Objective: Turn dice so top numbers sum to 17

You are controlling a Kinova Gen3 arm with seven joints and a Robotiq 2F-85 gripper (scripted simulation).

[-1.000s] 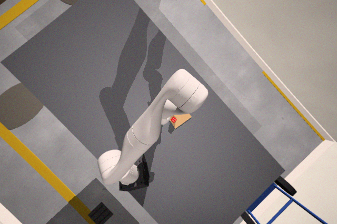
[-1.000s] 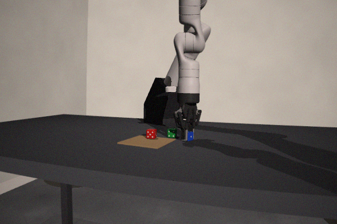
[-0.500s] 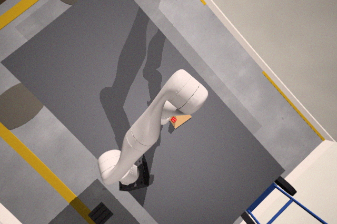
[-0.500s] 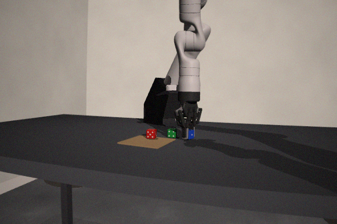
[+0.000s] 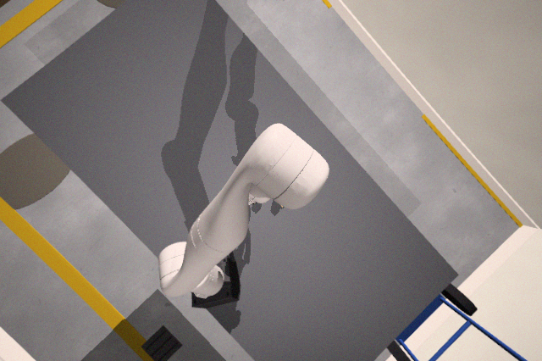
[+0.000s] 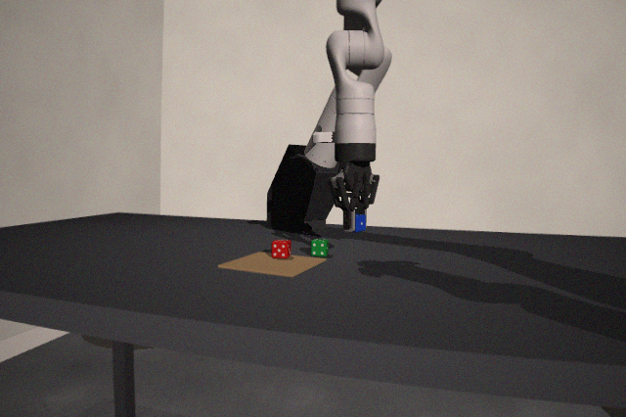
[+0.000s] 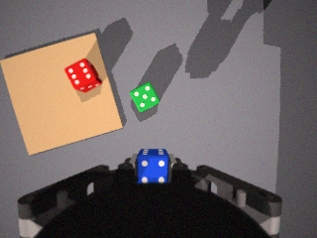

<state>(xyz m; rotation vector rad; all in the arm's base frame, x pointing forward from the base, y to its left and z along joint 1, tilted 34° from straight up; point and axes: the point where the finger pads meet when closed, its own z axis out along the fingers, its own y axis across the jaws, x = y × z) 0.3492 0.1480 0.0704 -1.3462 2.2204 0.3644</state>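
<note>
Now: the green die 70 mm to the right of my hand, 60 mm below it and 20 mm behind it. The rest, counted from my hand: red die (130 mm to the right, 60 mm below, 40 mm ahead); tan mat (120 mm to the right, 90 mm ahead, 70 mm below); blue die (10 mm below).
</note>
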